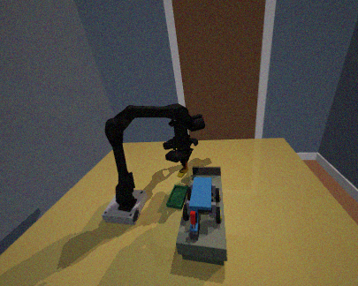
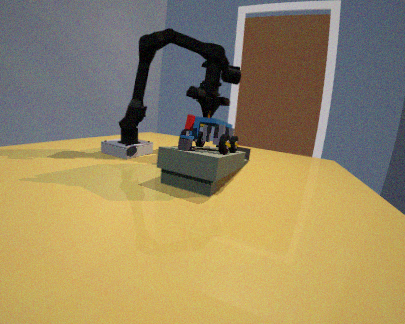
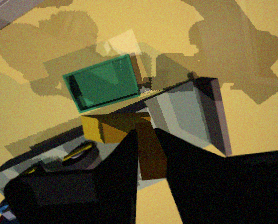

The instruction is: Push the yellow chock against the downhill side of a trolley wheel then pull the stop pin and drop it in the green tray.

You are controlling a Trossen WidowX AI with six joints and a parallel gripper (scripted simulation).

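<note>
My gripper tip is 9 cm short of the red-headed stop pin, 25 cm to the left of it and 2 cm above it. The rest, counted from my gripper tip: green tray (4 cm behind, 6 cm to the right, 16 cm below); then blue trolley (10 cm ahead, 15 cm to the right, 4 cm below); then yellow chock (2 cm to the right, 1 cm below).
</note>
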